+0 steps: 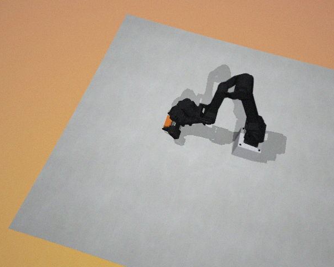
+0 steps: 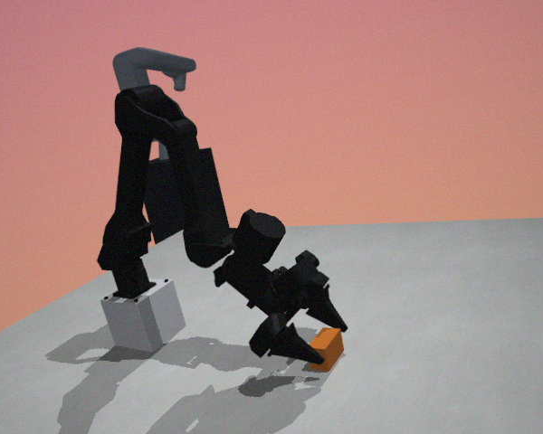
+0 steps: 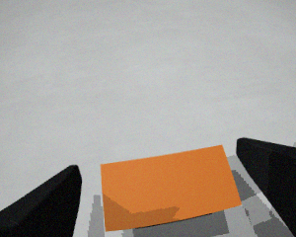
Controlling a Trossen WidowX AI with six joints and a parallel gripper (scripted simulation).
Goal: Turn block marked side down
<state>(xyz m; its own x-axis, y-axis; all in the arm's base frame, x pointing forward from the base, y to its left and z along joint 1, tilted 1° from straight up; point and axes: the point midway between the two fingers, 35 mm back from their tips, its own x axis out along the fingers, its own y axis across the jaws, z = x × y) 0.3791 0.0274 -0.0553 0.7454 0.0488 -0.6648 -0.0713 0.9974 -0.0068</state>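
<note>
Right now my gripper tip is 2 cm past the orange block and 1 cm above it.
</note>
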